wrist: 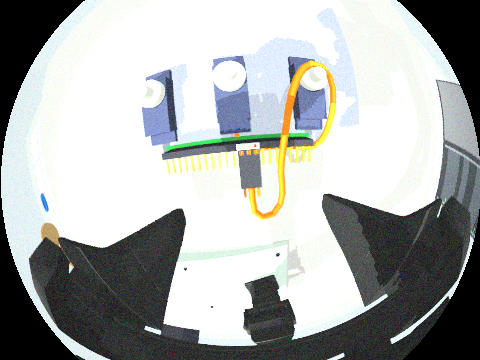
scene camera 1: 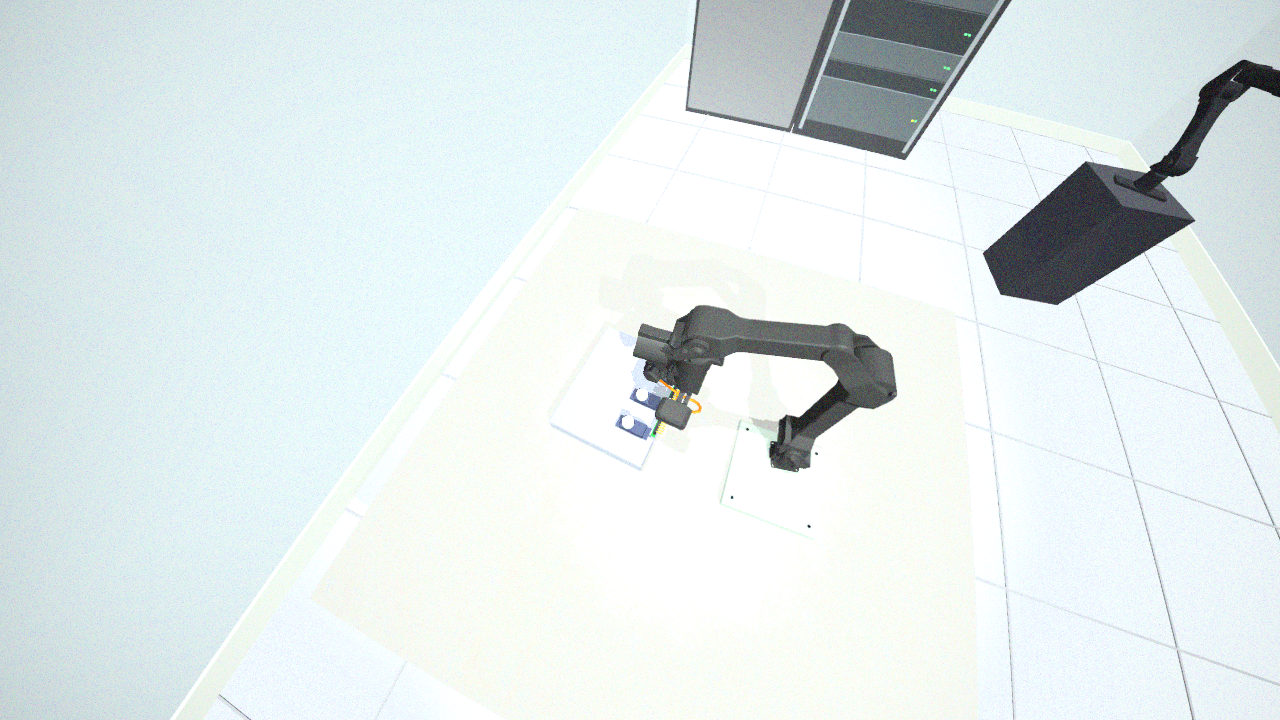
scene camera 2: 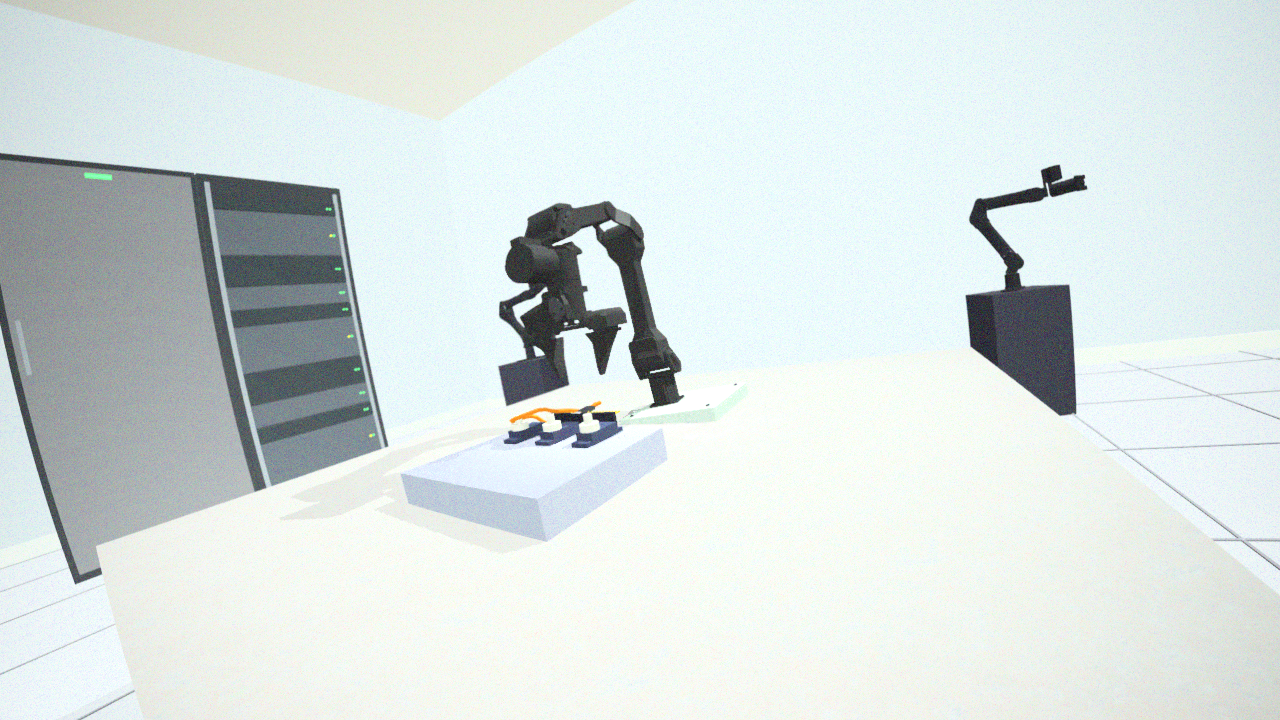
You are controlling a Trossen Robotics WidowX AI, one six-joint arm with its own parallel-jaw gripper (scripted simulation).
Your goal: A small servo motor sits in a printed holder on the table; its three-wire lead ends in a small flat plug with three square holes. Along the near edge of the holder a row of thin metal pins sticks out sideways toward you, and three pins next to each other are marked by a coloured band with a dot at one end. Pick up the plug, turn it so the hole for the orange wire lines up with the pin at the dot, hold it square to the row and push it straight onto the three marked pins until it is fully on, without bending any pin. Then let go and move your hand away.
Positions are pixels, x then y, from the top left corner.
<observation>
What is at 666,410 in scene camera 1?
My gripper.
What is my gripper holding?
Nothing.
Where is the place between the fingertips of my gripper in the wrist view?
255,209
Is my gripper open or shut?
Open.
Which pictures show my gripper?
The wrist view, scene camera 1 and scene camera 2: all of them.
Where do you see a printed holder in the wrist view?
At 148,44
</observation>
